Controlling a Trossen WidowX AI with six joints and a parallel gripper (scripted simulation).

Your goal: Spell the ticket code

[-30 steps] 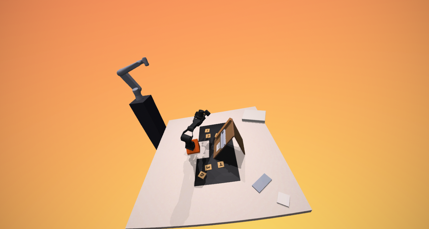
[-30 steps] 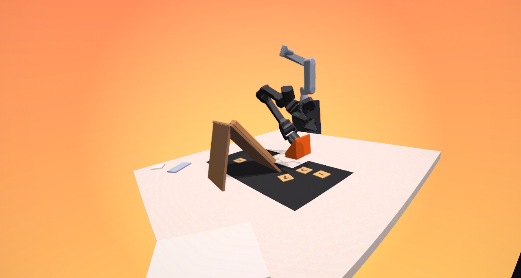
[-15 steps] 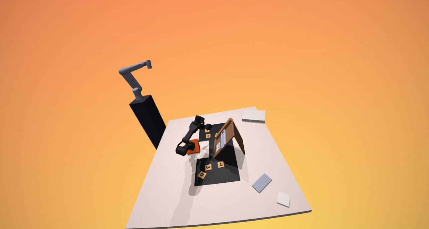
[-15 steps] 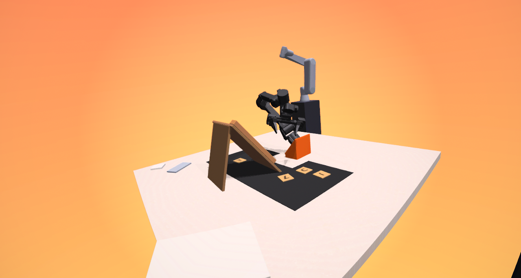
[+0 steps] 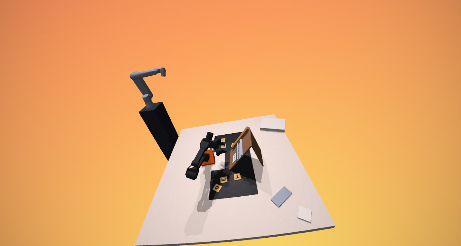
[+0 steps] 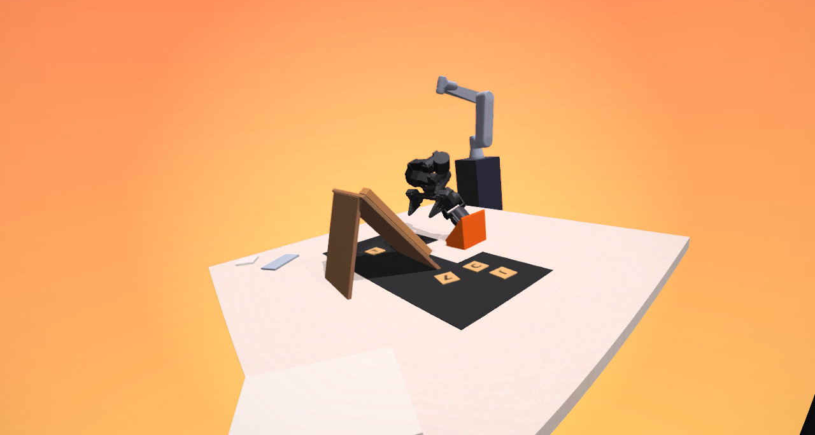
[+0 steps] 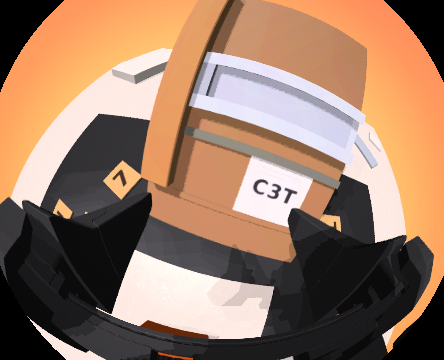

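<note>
The white ticket is 70 mm below my gripper tip, 70 mm ahead of it and 50 mm to the right of it. Round my gripper tip: black mat: 150 mm below, 10 mm to the left, 10 mm behind; grey slab: 420 mm ahead, 370 mm to the right, 150 mm below; white block: 500 mm ahead, 480 mm to the left, 130 mm below.
</note>
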